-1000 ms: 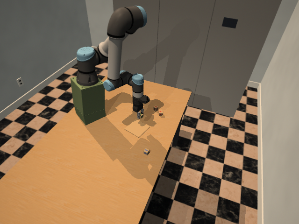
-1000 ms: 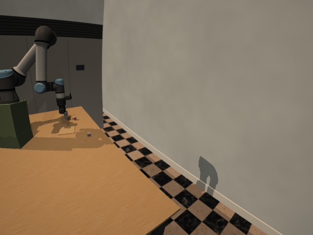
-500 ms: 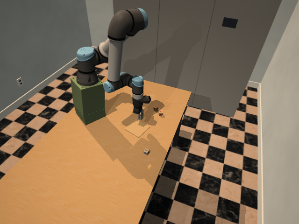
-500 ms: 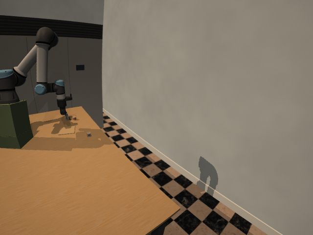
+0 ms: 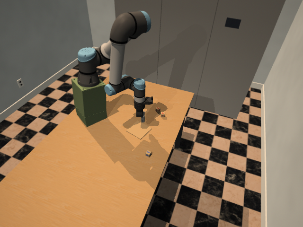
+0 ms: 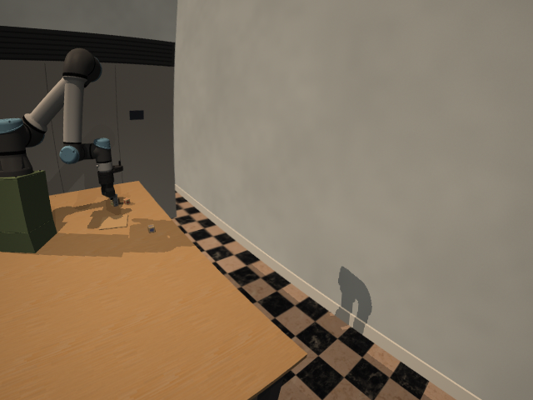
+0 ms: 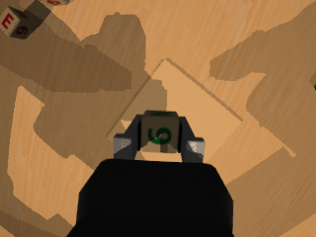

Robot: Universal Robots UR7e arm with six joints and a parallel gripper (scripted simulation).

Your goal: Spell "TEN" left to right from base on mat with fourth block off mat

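Now: the mat 100 mm below my hand, 20 mm to the right of it and 20 mm behind it.
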